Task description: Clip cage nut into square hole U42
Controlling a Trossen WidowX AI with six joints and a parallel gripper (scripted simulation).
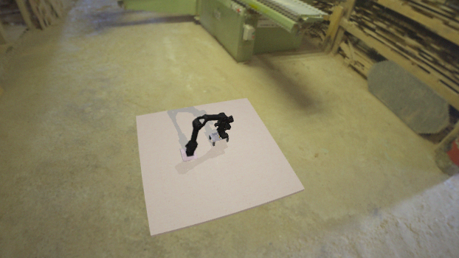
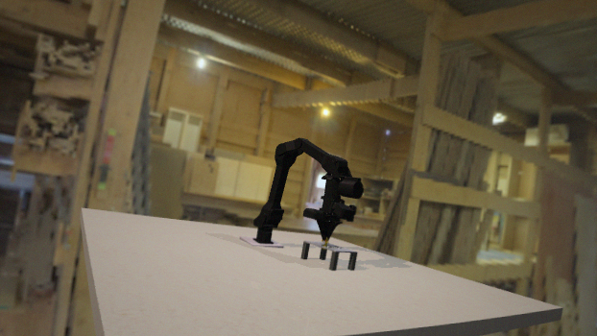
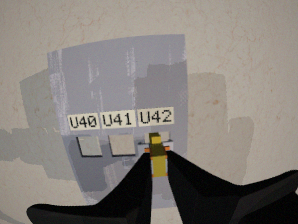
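Now: gripper tip 1 cm above the yellow cage nut.
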